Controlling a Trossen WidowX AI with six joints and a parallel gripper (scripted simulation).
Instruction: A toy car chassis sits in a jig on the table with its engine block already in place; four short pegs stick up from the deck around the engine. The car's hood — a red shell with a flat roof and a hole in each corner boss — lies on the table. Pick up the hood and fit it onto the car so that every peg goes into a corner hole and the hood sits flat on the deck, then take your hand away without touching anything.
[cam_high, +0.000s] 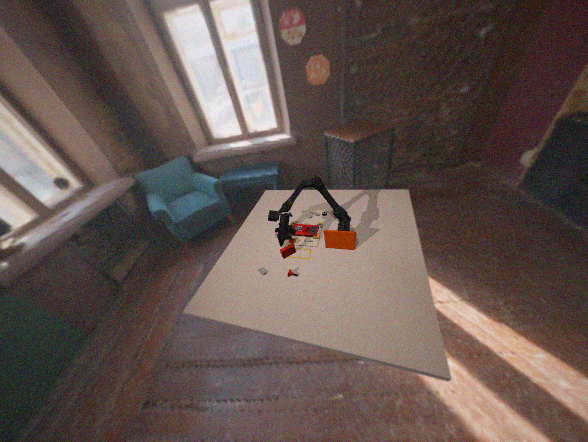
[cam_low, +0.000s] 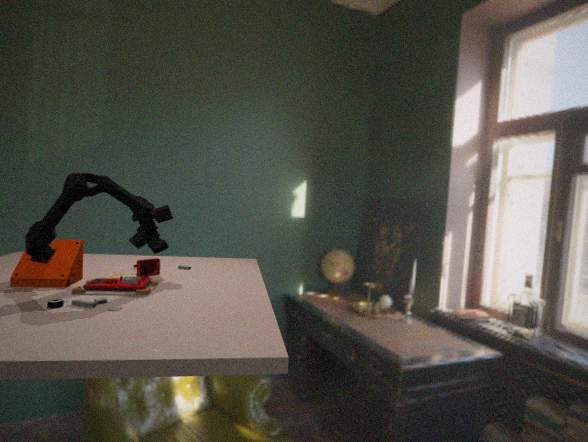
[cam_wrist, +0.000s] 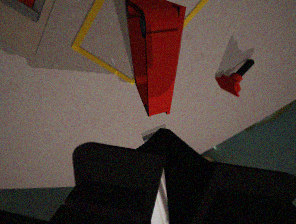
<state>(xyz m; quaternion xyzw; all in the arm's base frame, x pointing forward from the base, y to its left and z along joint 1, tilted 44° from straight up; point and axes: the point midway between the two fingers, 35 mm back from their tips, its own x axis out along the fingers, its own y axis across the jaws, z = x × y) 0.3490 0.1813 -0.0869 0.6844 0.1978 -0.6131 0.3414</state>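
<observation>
Right now the red hood is 60 mm below my gripper tip, 30 mm behind it and 20 mm to the right of it. From my gripper tip the other things lie so: black wheel (480 mm to the right, 150 mm behind, 90 mm below).
</observation>
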